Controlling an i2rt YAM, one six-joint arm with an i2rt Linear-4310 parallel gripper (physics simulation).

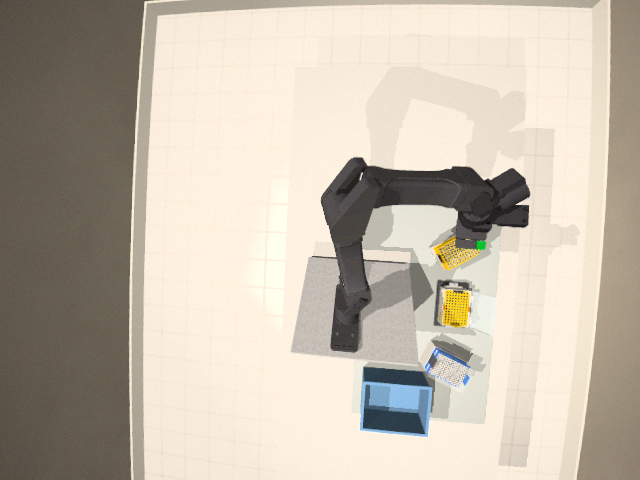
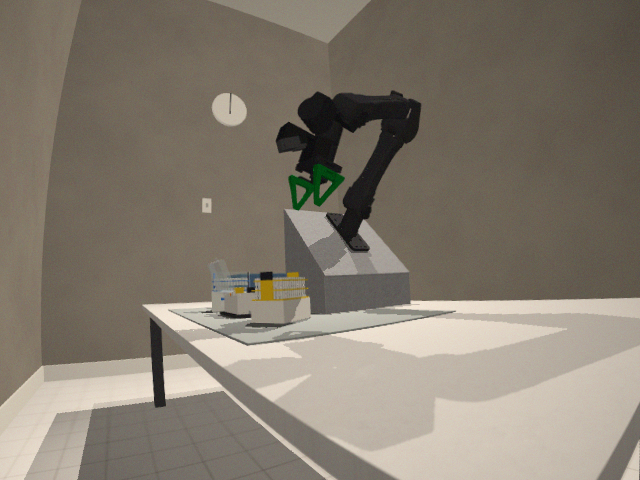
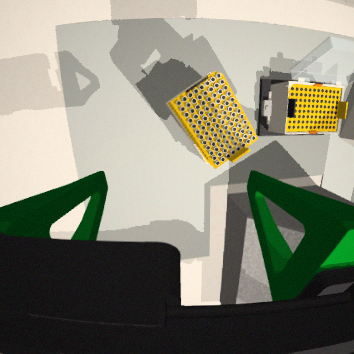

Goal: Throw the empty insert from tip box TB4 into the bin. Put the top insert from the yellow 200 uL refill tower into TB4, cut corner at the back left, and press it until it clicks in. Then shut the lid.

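The yellow refill tower [image 1: 450, 256] [image 2: 281, 288] [image 3: 215, 120] stands turned at an angle on the mat, with rows of tips in its top insert. Beside it is the tip box, taken as TB4 [image 2: 238, 304] [image 3: 280, 107], in a dark holder. Its yellow insert [image 1: 456, 308] [image 3: 315, 107] shows rows of dark, empty holes. Its clear lid [image 1: 483, 312] [image 3: 322, 57] stands open. My gripper [image 2: 308, 206] [image 3: 176, 178] is open and empty, high above the mat near the yellow tower. The blue bin [image 1: 395, 396] looks empty inside. The cut corners cannot be made out.
A blue refill tower [image 1: 448, 367] [image 2: 230, 283] with white tips stands on the mat [image 1: 465, 408] [image 3: 115, 150], between TB4 and the bin. The arm's sloped grey pedestal [image 1: 315, 310] [image 2: 367, 291] stands beside the mat's racks.
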